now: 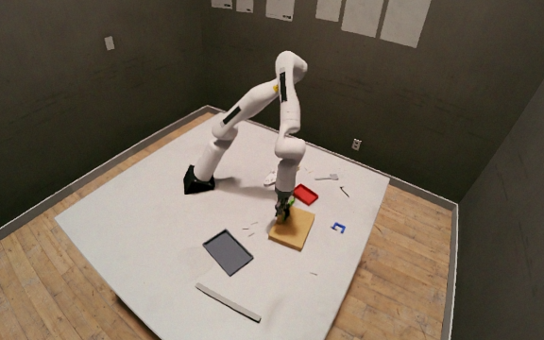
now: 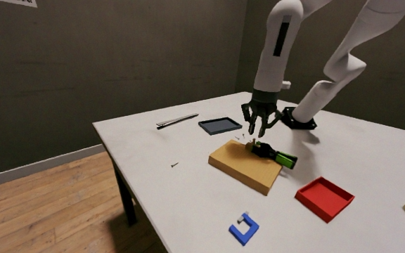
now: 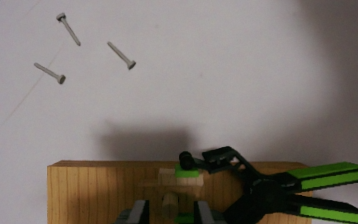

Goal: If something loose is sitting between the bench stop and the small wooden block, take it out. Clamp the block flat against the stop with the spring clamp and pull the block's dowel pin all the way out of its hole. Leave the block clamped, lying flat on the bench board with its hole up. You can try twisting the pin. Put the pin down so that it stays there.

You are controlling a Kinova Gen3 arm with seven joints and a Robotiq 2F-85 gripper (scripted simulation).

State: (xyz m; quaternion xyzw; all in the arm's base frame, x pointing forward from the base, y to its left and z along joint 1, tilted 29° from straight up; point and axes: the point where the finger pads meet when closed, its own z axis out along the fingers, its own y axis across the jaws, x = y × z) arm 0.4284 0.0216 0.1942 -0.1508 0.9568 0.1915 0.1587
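Now: hand 5 cm above the dowel pin. The rest, counted from my hand: grey tray (4 cm behind, 26 cm to the right, 10 cm below); then red tray (4 cm behind, 22 cm to the left, 10 cm below); then small wooden block (7 cm below).
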